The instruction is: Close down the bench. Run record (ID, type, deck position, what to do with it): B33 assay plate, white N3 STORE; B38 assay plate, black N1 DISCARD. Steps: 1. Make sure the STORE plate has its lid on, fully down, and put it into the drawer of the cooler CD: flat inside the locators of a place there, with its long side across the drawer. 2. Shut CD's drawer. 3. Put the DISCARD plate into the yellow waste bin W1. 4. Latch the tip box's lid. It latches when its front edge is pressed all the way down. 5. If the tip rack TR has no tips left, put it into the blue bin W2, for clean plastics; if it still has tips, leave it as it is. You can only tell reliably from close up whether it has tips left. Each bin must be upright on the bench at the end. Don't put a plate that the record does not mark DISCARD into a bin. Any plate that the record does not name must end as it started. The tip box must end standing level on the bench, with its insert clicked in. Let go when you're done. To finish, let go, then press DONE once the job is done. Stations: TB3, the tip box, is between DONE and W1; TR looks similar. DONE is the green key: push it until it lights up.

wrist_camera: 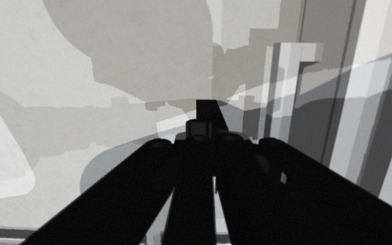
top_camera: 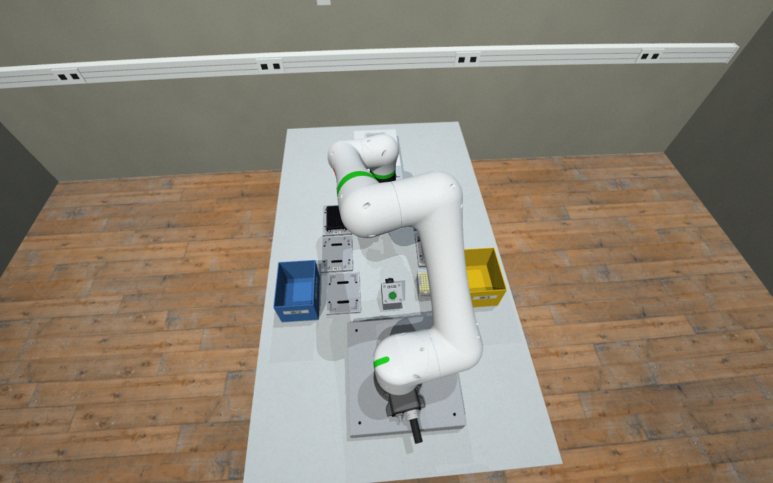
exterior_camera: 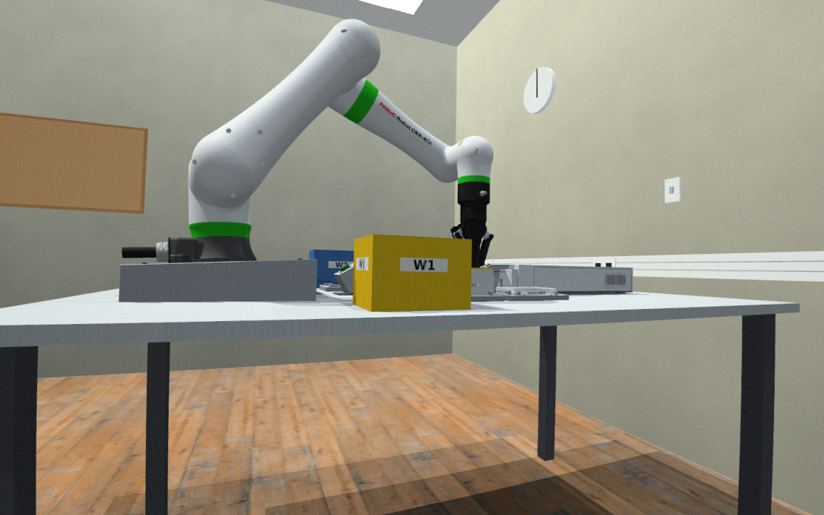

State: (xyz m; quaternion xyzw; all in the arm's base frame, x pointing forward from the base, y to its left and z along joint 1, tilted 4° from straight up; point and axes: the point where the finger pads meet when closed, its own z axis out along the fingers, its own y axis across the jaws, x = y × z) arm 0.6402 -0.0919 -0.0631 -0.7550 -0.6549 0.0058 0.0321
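The black assay plate is 180 mm to the left of my hand, 60 mm ahead of it and 20 mm below it. Round my hand: clear plate lid 150 mm ahead, 20 mm to the right, 10 mm below; white plate 150 mm ahead, 20 mm to the right, 20 mm below; drawer 190 mm ahead, 30 mm to the right.
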